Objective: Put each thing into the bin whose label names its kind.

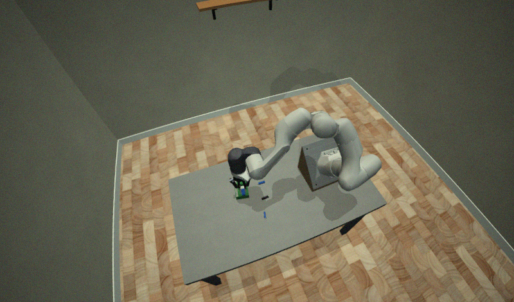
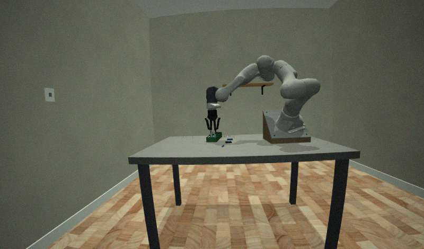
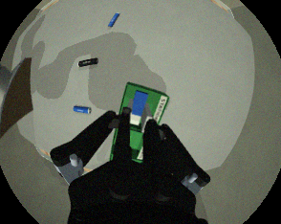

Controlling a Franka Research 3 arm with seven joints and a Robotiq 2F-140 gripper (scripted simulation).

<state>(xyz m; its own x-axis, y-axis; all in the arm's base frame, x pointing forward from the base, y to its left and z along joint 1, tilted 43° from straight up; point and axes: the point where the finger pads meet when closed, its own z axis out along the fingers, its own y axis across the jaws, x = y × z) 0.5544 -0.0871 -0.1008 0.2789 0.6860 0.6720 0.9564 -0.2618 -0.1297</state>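
The blue-and-white piece lies 10 mm to the right of my hand and 30 mm below it. Also, from my hand: green bin 20 mm behind, 80 mm to the right, 40 mm below; black piece 110 mm behind, 100 mm to the left, 50 mm below; pale grey piece 10 mm to the right, 40 mm below.
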